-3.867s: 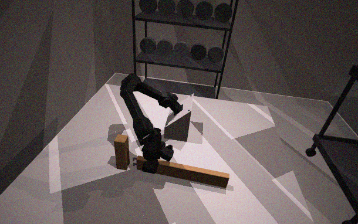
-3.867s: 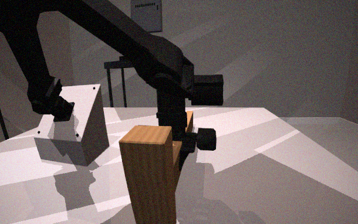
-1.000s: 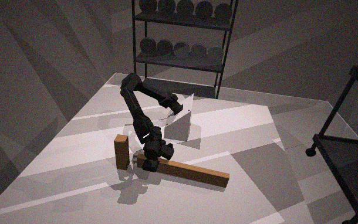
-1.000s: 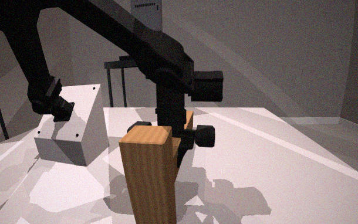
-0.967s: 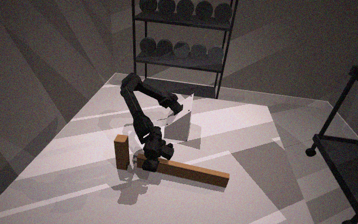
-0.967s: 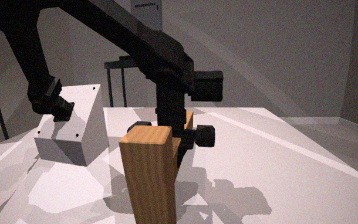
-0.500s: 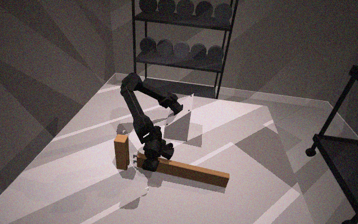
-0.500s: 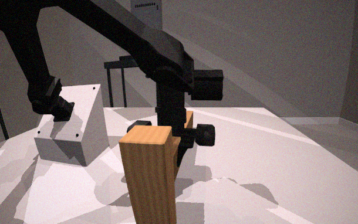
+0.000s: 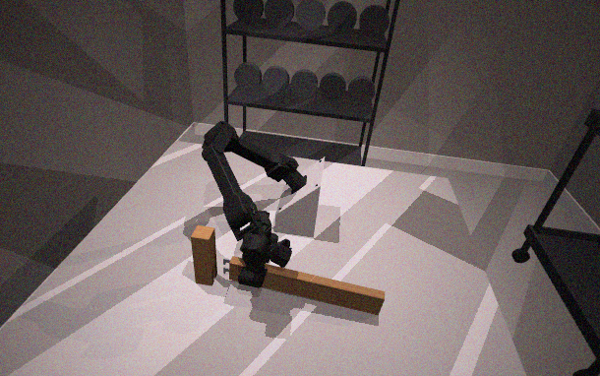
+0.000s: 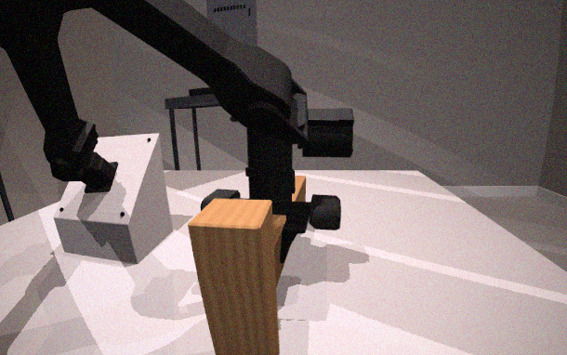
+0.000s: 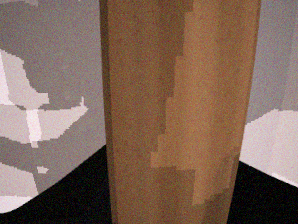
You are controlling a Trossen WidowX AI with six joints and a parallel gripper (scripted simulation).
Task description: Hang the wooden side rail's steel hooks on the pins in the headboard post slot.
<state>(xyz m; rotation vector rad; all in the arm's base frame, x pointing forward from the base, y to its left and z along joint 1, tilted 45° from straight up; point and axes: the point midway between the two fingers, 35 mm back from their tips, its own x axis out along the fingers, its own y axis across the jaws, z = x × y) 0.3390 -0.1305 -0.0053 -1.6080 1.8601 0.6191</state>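
Now: the headboard post 1 cm behind my gripper tip, 15 cm to the right of it and 5 cm above it.
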